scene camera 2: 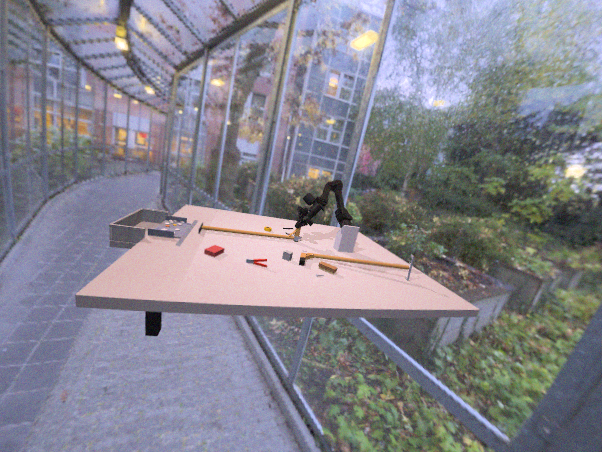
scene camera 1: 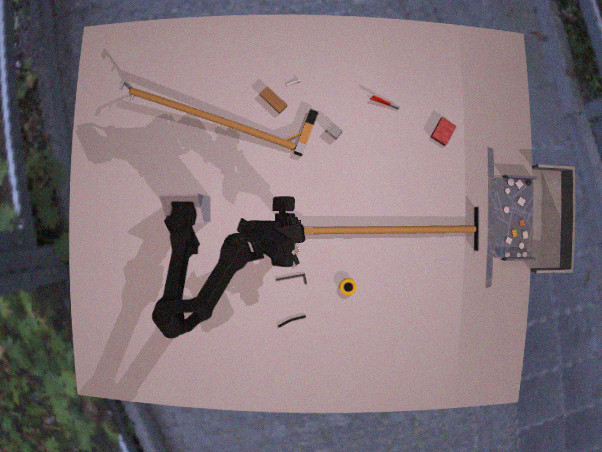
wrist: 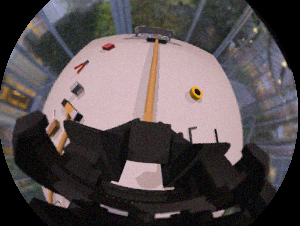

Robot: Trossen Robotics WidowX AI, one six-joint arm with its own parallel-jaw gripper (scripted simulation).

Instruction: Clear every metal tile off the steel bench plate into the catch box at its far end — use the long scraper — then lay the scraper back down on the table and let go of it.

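My gripper (scene camera 1: 301,231) is visible; the wrist view also shows my gripper (wrist: 148,122).
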